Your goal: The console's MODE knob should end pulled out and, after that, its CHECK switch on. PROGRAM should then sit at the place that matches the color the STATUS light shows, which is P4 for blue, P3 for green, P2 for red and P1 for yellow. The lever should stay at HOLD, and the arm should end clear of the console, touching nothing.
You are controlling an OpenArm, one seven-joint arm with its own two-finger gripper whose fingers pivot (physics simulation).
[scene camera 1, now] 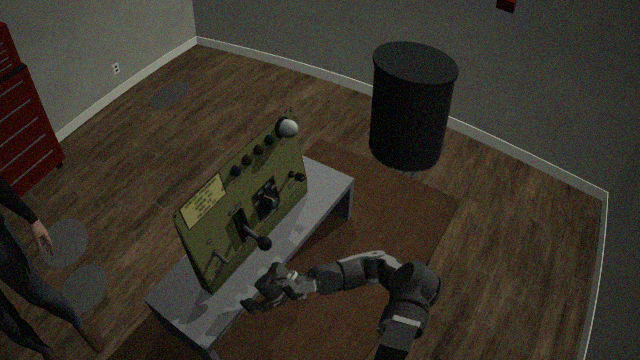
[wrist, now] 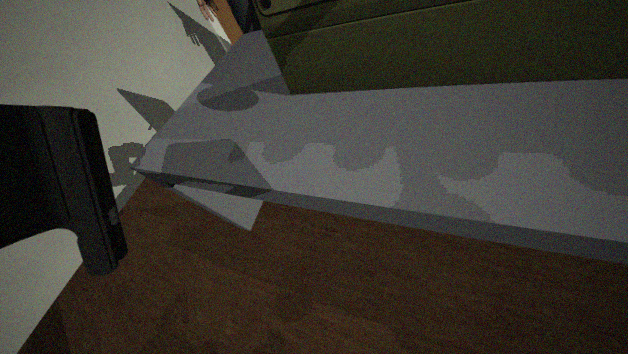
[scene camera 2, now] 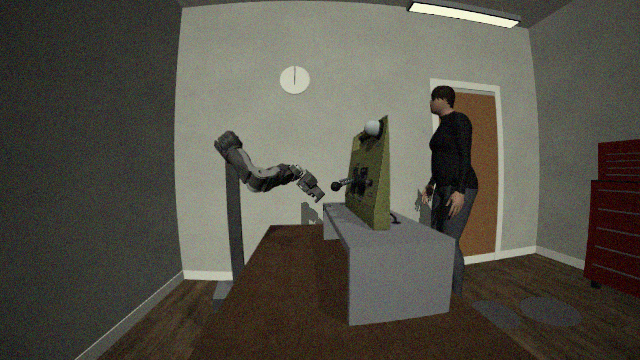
Labels:
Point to a grey bench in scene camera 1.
203, 318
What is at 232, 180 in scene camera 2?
A dark post.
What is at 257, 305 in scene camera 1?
My gripper.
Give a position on a grey bench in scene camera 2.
359, 240

